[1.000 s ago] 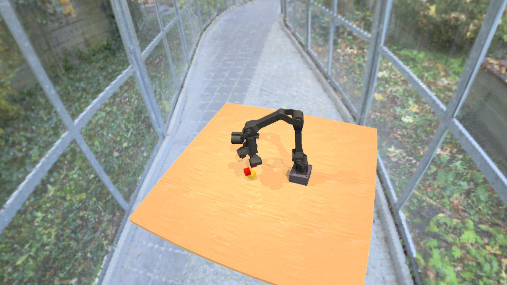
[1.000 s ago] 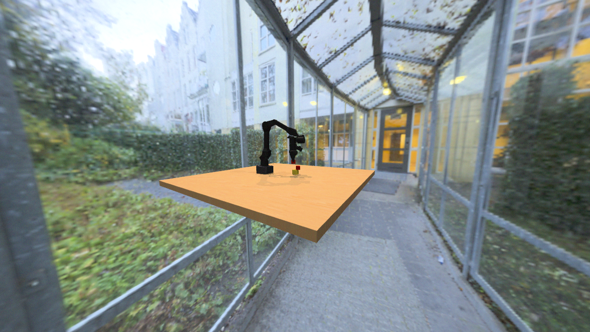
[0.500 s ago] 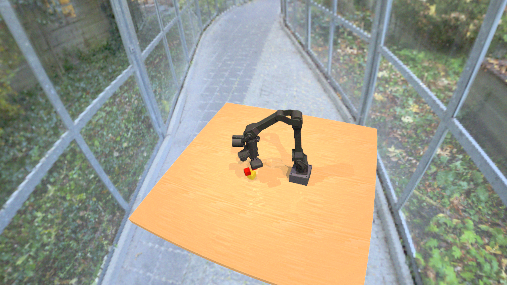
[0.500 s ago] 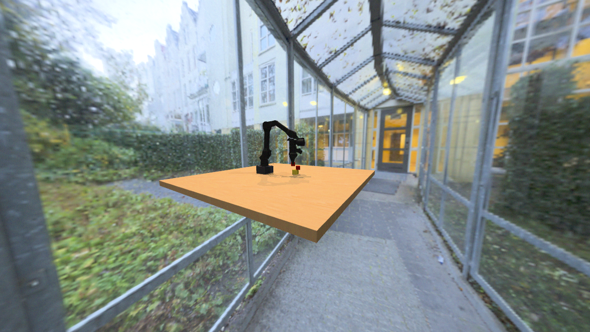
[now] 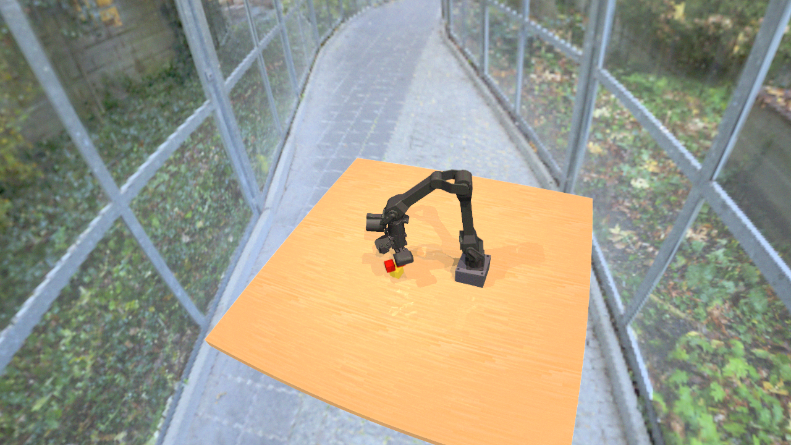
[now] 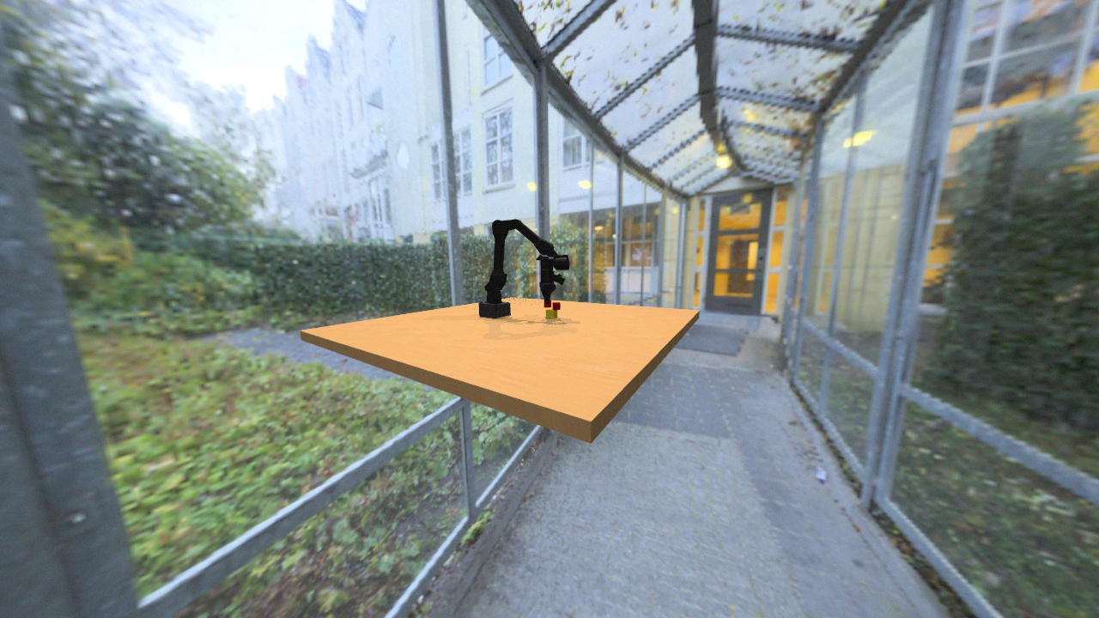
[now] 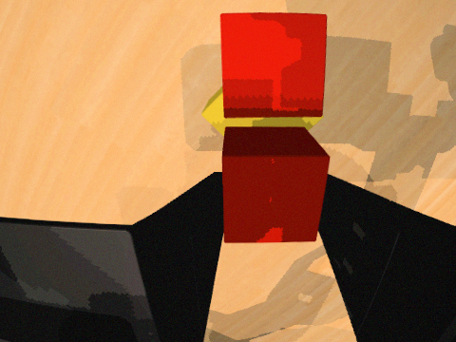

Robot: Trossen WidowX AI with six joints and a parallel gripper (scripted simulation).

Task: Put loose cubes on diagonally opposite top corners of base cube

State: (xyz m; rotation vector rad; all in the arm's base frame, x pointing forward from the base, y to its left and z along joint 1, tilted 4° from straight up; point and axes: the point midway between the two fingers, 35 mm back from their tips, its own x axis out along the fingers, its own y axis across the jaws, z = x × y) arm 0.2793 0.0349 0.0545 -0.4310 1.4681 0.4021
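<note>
The yellow cube is 20 mm ahead of my gripper tip, 10 mm to the left of it and 50 mm below it.
</note>
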